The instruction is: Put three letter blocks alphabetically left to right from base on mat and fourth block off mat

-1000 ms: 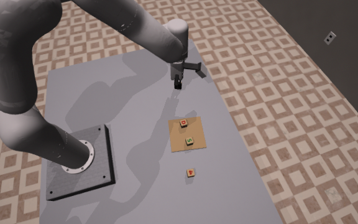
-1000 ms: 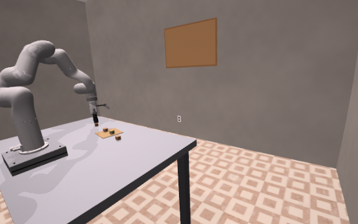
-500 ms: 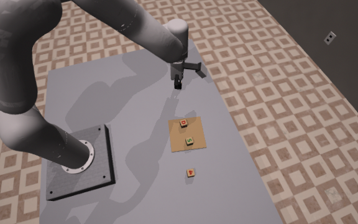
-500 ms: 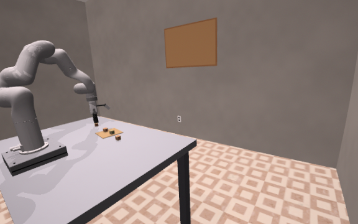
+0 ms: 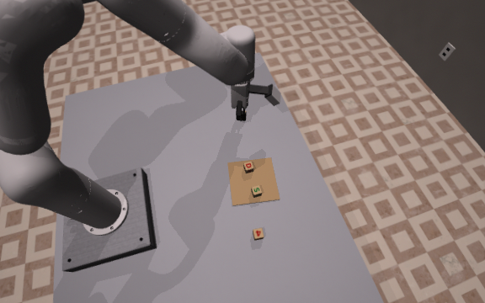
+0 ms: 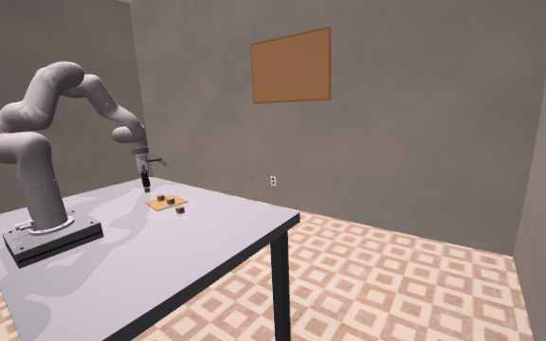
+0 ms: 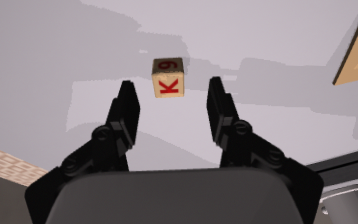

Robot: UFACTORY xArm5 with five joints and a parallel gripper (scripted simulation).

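Now: hand 10 mm short of the tan mat, 240 mm to the left of it and 50 mm above it. Round my hand: wooden letter block (200 mm to the right, 30 mm below).
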